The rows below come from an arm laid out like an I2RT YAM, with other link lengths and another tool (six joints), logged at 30 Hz.
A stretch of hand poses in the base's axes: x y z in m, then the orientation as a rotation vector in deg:
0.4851 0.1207 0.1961 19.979 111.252 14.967
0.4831 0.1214 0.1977 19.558 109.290 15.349
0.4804 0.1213 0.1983 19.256 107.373 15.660
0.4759 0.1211 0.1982 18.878 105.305 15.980
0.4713 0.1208 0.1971 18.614 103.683 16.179
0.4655 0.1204 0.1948 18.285 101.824 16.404
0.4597 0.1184 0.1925 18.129 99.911 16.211
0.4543 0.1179 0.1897 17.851 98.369 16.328
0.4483 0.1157 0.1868 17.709 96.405 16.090
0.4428 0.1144 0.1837 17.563 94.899 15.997
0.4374 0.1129 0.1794 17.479 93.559 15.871
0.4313 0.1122 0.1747 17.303 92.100 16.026
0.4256 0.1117 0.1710 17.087 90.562 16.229
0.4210 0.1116 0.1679 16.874 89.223 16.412
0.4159 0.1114 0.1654 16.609 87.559 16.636
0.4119 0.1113 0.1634 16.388 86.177 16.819
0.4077 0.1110 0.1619 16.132 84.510 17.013
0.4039 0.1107 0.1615 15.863 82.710 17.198
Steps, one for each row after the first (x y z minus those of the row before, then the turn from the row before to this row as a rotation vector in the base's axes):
-0.0020 0.0007 0.0016 0.071 -2.010 0.087
-0.0027 -0.0001 0.0006 0.085 -1.940 -0.015
-0.0045 -0.0002 -0.0001 0.060 -2.101 0.015
-0.0046 -0.0003 -0.0011 0.031 -1.639 -0.034
-0.0058 -0.0004 -0.0023 0.024 -1.883 -0.021
-0.0058 -0.0020 -0.0023 -0.162 -1.883 -0.369
-0.0054 -0.0005 -0.0028 -0.030 -1.560 -0.047
-0.0060 -0.0022 -0.0029 -0.175 -1.929 -0.415
-0.0055 -0.0013 -0.0031 -0.095 -1.490 -0.243
-0.0054 -0.0015 -0.0043 -0.084 -1.315 -0.271
-0.0061 -0.0007 -0.0047 0.050 -1.463 -0.066
-0.0057 -0.0005 -0.0037 0.062 -1.550 -0.024
-0.0046 -0.0001 -0.0031 0.045 -1.354 0.000
-0.0051 -0.0002 -0.0025 0.056 -1.683 0.000
-0.0040 -0.0001 -0.0020 0.046 -1.398 0.000
-0.0042 -0.0003 -0.0015 0.048 -1.682 -0.021
-0.0038 -0.0003 -0.0004 0.045 -1.814 -0.041

